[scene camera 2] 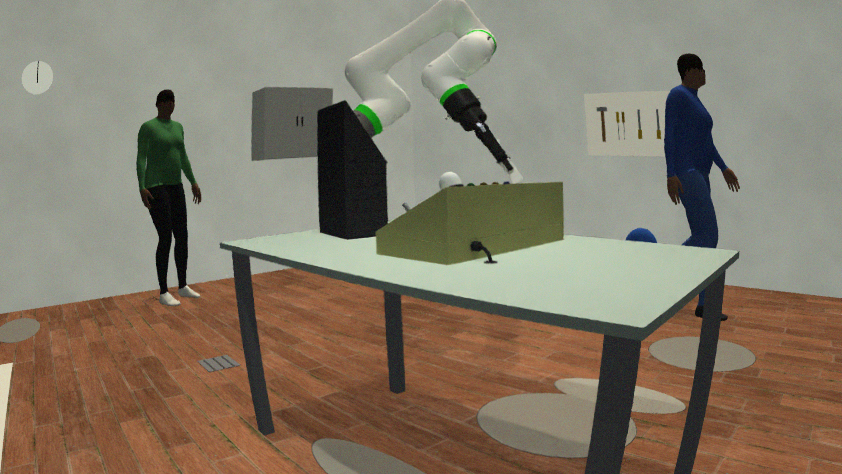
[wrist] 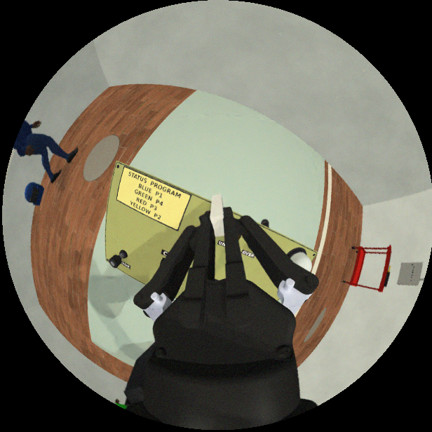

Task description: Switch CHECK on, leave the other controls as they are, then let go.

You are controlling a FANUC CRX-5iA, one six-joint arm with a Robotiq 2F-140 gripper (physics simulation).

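Places are measured from the arm's base along level axes (x ahead, y left, z up), in centimetres.
Pixels of known places: gripper, fingertip midpoint: [scene camera 2: 519,181]; arm's base, origin of the base link: [scene camera 2: 350,133].
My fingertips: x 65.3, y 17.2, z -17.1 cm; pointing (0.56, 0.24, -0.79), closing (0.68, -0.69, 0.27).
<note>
Ahead of a thing's pixels: the offset from my fingertips to its top centre. "spot": to the spot under its first point. Level surfaces: height alone.
The olive control box [scene camera 2: 500,217] [wrist: 135,235] stands on the table with a sloped front. My gripper [scene camera 2: 514,174] [wrist: 218,202] is shut and empty, its pale fingertips pressed together. In the scene view the tips are close above the box's top; contact cannot be told. In the wrist view the fingers cover the middle of the panel. A label beginning with C [wrist: 165,253] is partly hidden by the left finger linkage. CHECK cannot be read in full, and its switch and position cannot be made out.
A white dome @[spot: dx +1.6, dy -22.9, dz +1.1 cm] [scene camera 2: 450,179] [wrist: 302,260] and a black knob [wrist: 117,260] stand on the box. A small lever @[dx -16.1, dy -23.8, dz -4.9 cm] [scene camera 2: 405,206] sticks out of its slope. A black cable @[spot: dx +8.0, dy -17.9, dz -15.7 cm] [scene camera 2: 486,253] leaves its side onto the table @[dz -17.8 cm] [scene camera 2: 659,276]. A person in blue [scene camera 2: 695,135] stands behind.
</note>
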